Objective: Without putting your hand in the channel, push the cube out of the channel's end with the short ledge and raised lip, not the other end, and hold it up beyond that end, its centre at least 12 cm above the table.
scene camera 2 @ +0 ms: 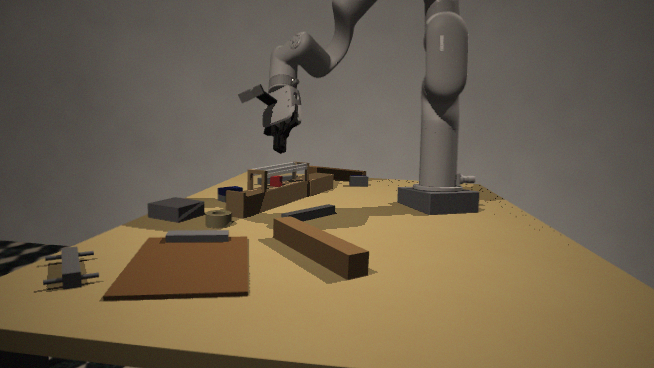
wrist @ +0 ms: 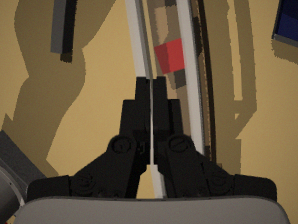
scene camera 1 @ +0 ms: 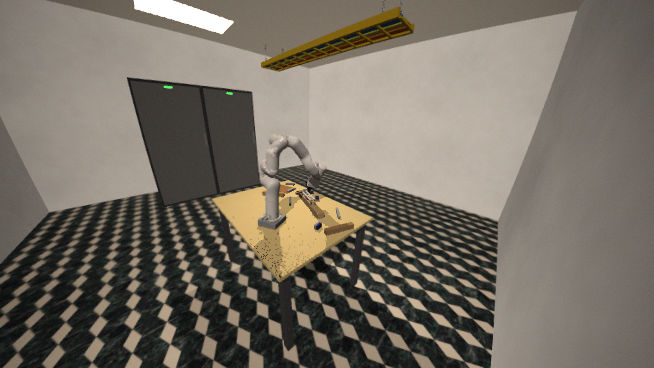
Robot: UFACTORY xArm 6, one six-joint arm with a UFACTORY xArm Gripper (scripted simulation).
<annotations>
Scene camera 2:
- my gripper: 279, 151
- long brown block: 347, 260
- flat brown board: 185, 263
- pinned grey block: 71, 273
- wooden channel: 243, 204
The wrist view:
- my gripper: 151, 96
</annotations>
